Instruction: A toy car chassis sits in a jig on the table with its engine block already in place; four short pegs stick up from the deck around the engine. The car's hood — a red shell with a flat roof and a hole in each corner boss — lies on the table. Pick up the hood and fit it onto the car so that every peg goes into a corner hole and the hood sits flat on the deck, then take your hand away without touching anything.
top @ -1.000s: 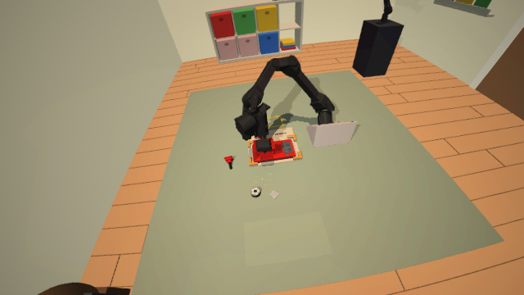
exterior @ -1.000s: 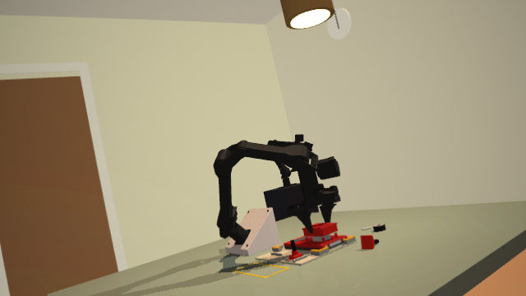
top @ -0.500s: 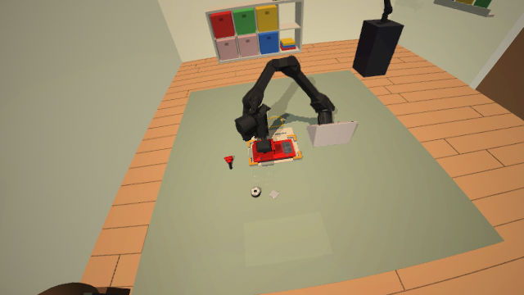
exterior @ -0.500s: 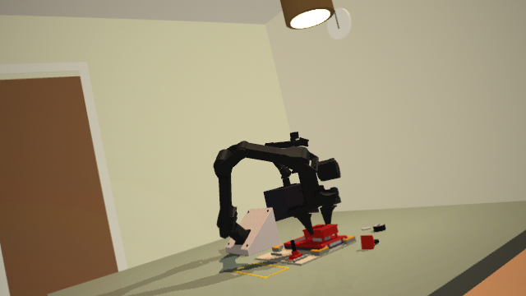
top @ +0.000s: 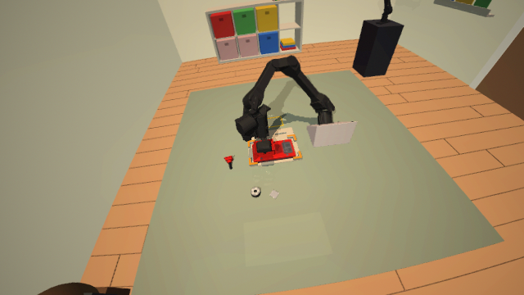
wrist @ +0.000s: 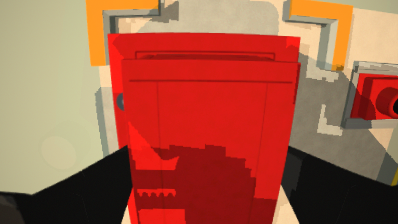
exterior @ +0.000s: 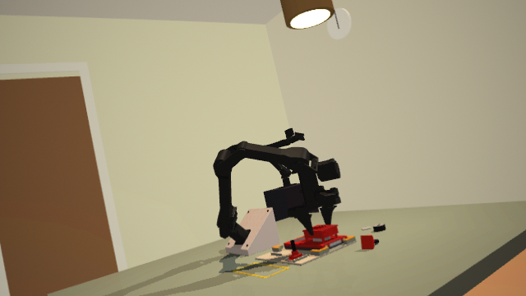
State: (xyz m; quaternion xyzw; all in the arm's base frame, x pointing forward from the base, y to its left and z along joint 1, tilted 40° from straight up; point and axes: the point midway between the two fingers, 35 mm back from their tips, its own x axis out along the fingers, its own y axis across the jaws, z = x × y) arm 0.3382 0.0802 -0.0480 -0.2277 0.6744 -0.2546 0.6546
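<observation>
My gripper tip is now 10 mm below the red hood. Round my gripper tip: wheel: 70 mm ahead, 200 mm to the left, 40 mm below.
</observation>
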